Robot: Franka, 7 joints.
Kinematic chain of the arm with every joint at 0, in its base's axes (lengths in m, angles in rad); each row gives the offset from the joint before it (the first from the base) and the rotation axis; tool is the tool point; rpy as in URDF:
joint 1: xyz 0 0 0.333 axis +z
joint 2: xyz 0 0 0 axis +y
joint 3: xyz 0 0 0.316 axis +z
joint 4: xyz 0.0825 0 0 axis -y
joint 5: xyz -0.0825 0 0.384 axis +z
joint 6: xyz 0 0 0 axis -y
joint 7: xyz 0.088 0 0 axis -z
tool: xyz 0 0 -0.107 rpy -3.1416 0 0
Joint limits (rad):
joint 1: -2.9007..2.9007
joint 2: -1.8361..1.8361
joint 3: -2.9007..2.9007
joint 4: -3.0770..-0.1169
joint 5: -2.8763..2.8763
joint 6: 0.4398..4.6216
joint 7: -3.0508..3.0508
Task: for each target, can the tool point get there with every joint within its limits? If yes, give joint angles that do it. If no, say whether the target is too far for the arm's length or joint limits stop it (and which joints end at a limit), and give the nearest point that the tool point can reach.
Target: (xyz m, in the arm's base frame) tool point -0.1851 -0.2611 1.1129
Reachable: yes | joints -0.5882 -0.2975 -0.9623 -0.7776 -2.4445 2.4253 0.5857
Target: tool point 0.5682 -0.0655 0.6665
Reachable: yes | joints 1.6945 -0.1161 -1.5521 -1.8104 -2.0819 1.3840 -2.3232
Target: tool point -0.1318 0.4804 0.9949
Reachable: yes | joints -2.3656 -0.1509 -1.8719 -0.9570 0.5313 2.5214 0.1759
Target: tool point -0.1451 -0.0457 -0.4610
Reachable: no: joint limits stop it (at a limit: joint 2) | nearest point -0.1672 -0.0526 -0.3497 | short by 0.114 m
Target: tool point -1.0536 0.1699 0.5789
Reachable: no: too far | nearest point -0.8253 0.1331 0.5256 | short by 0.237 m
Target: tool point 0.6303 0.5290 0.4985
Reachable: yes | joints -1.9797 -1.1868 1.8506 -0.7537 0.9377 2.3102 0.0348
